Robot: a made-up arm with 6 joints.
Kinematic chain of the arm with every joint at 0, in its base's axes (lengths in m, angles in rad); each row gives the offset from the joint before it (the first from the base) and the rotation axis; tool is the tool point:
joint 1: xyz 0 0 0.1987 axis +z
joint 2: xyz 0 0.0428 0 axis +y
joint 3: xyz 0 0 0.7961 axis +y
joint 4: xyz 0 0 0.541 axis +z
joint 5: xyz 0 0 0 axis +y
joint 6: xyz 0 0 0.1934 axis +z
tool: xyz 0 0 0
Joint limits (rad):
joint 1: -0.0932..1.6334
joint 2: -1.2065..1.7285
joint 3: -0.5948..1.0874
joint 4: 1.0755..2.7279
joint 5: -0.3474..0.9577
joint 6: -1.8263..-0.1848
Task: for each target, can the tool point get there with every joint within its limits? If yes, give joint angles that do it. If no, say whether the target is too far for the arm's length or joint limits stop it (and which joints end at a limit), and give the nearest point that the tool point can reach.
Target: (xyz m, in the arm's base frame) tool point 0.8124 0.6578 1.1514
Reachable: yes | joints 0.5872 0.4800 0.8346 2.4637 0.4680 -1.1852
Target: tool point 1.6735 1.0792 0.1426
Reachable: no: too far | nearest point 1.2863 0.8295 0.1556 | short by 0.461 m
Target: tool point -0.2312 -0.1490 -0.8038
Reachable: no: joint limits stop it (at a limit: joint 1, joint 2, joint 3, joint 4, joint 5) | nearest point -0.2394 0.9105 -0.5684 | short by 1.085 m
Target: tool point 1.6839 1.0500 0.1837
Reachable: no: too far | nearest point 1.2992 0.8102 0.1871 | short by 0.453 m
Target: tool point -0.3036 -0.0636 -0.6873
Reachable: no: joint limits stop it (at a limit: joint 1, joint 2, joint 3, joint 4, joint 5) | nearest point -0.2394 0.9105 -0.5684 | short by 0.983 m
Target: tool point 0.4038 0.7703 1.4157
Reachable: yes | joints 1.0854 0.8096 -0.4210 1.9974 -0.2324 -1.6142
